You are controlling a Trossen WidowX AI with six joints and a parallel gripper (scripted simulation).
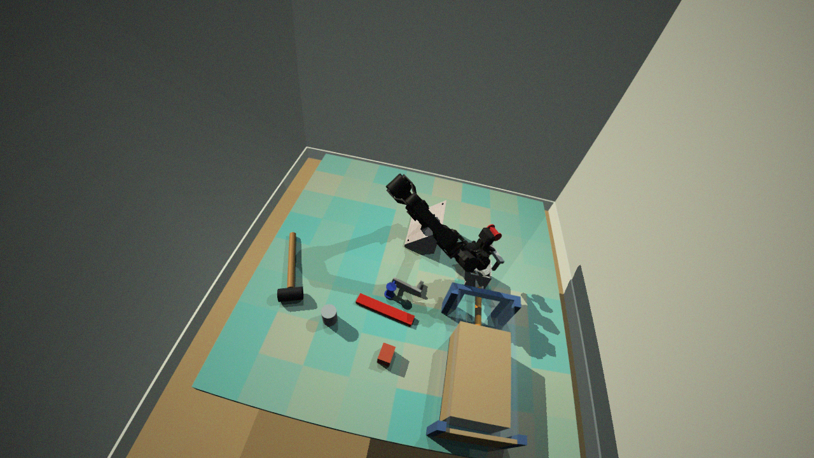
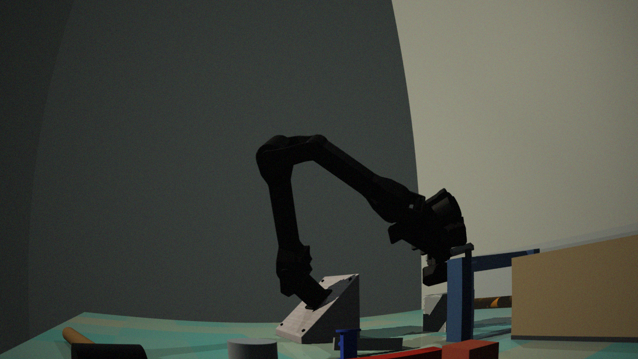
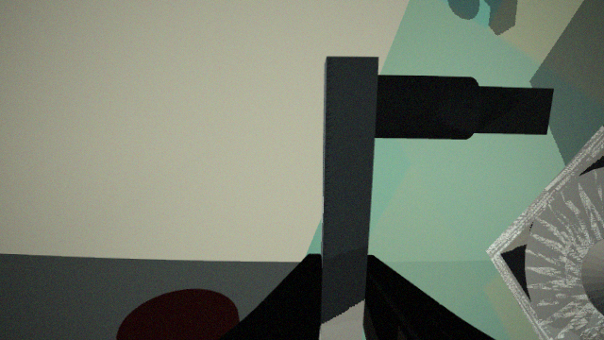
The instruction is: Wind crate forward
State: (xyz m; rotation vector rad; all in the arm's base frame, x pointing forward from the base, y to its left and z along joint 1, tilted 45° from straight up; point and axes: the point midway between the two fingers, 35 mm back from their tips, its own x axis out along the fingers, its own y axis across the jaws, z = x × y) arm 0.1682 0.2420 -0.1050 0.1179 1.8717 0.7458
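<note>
The red knob lies 50 mm behind my gripper tip, 30 mm above it and 20 mm to the right of it. Round my gripper tip: blue steel frame (180 mm ahead, 80 mm below, 20 mm to the right); then winch handle (10 mm to the right, 10 mm behind, 10 mm above); then grey winch (150 mm below, 30 mm to the right).
</note>
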